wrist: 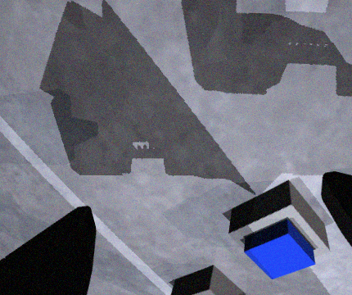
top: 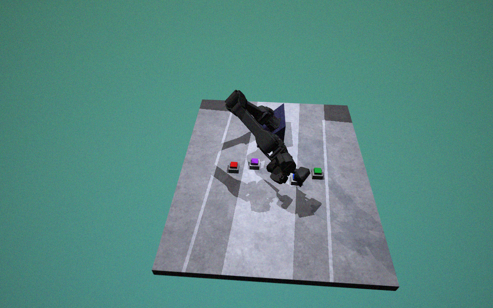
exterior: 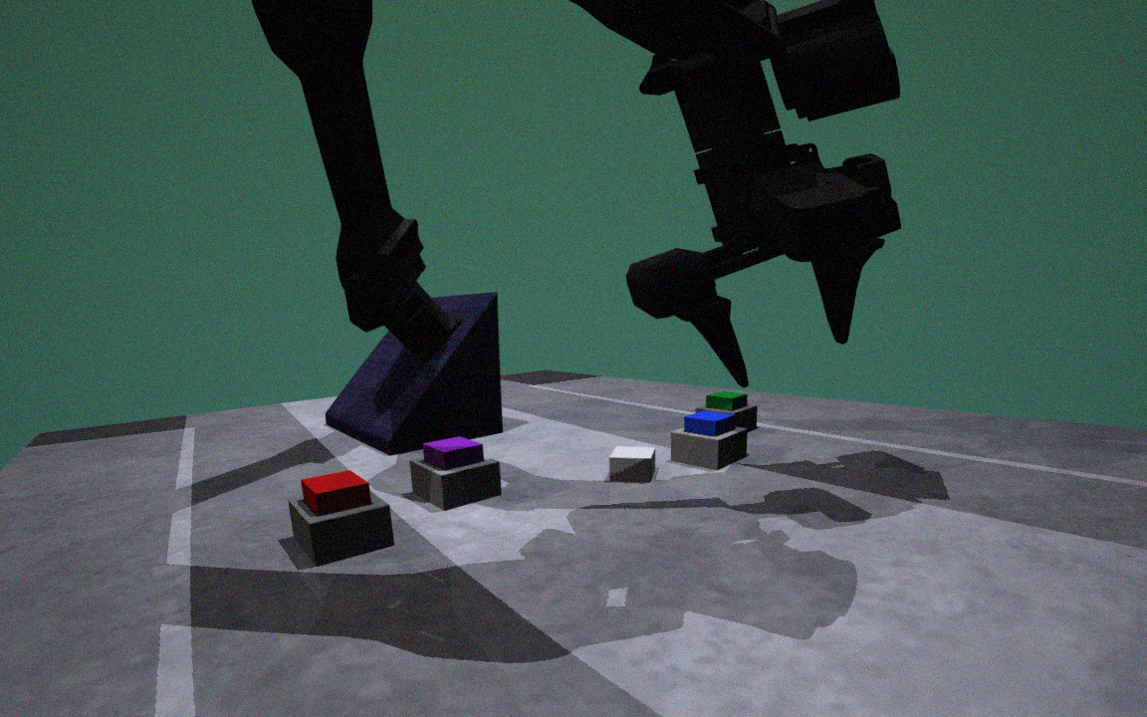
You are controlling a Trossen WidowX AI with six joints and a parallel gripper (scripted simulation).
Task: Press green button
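My gripper tip is now 15 cm past the green button, 11 cm to the right of it and 6 cm above it. The rest, counted from my gripper tip: white block 10 cm behind, 8 cm below, 6 cm to the right; blue button 9 cm behind, 6 cm below, 2 cm to the left; purple button 19 cm to the right, 15 cm behind, 6 cm below.
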